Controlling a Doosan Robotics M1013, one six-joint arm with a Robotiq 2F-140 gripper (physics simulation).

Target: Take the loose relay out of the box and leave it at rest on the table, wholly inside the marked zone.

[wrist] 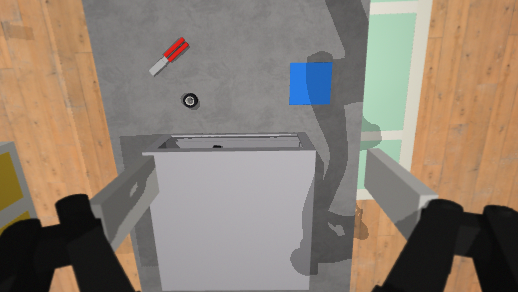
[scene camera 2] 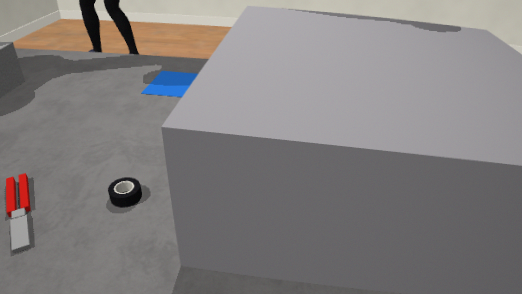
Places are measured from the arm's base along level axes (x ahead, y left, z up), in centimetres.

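Pixels of known places: gripper, fingertip midpoint: (wrist: 260,170).
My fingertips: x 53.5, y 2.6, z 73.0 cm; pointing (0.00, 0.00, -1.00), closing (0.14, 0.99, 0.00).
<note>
Ahead of a thing's pixels: the offset from my fingertips to its top centre. "spot": to the spot under its first point. Level surfaces: height alone.
The large grey box {dx +42.7, dy -16.4, dz -60.9 cm} (scene camera 2: 350,90) (wrist: 235,220) stands on the table {dz -81.3 cm} (scene camera 2: 85,145) (wrist: 240,50), with its opening on the side towards the tape roll in the wrist view. A small dark thing {dx +21.2, dy -19.0, dz -75.1 cm} (wrist: 217,146) shows in that opening, mostly hidden under the box's top; it is too small to tell whether it is the relay. The marked zone, a blue square {spot: dx +2.9, dy +12.9, dz -81.1 cm} (scene camera 2: 167,89) (wrist: 300,83), lies flat on the table, partly hidden by the box in the scene view. My gripper (wrist: 260,170) is open and empty, high above the box, with one finger on each side of it in the wrist view.
A black tape roll {dx +3.4, dy -24.9, dz -79.4 cm} (scene camera 2: 125,198) (wrist: 184,100) and a red-handled tool {dx -11.7, dy -28.9, dz -80.1 cm} (scene camera 2: 20,232) (wrist: 159,66) lie on the table. A dark grey block (scene camera 2: 9,72) stands at the left edge of the scene view. A person's black legs (scene camera 2: 91,27) show behind the table.
</note>
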